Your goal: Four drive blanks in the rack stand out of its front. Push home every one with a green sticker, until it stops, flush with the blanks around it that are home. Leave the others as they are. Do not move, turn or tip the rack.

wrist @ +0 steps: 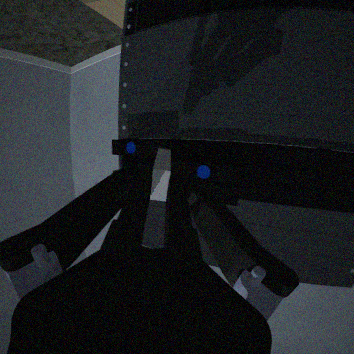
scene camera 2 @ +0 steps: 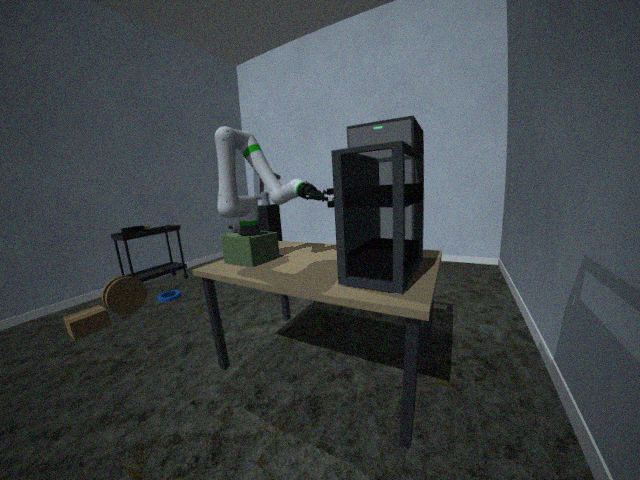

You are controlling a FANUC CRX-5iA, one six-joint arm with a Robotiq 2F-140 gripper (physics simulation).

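Observation:
The dark rack [scene camera 2: 398, 222] [wrist: 125, 95] stands upright on the table. In the scene view, dark blank ends [scene camera 2: 331, 204] stand out of its front at mid height. In the wrist view, one blue sticker [wrist: 130, 147] is left of the fingertips on a protruding blank's end, and another blue sticker [wrist: 203, 172] is to their right. No green or red sticker shows there; the fingers cover part of the blank row. My gripper [scene camera 2: 326, 197] [wrist: 162, 159] is shut and empty, its tips at the row of blanks. Whether they touch a blank is hidden.
A grey unit [scene camera 2: 379, 136] with a green light sits on top of the rack. The wooden table [scene camera 2: 305, 281] also carries the arm's green base block [scene camera 2: 250, 249]. A black cart [scene camera 2: 149, 231], a blue ring [scene camera 2: 160, 297] and a cardboard box [scene camera 2: 88, 321] are at the left.

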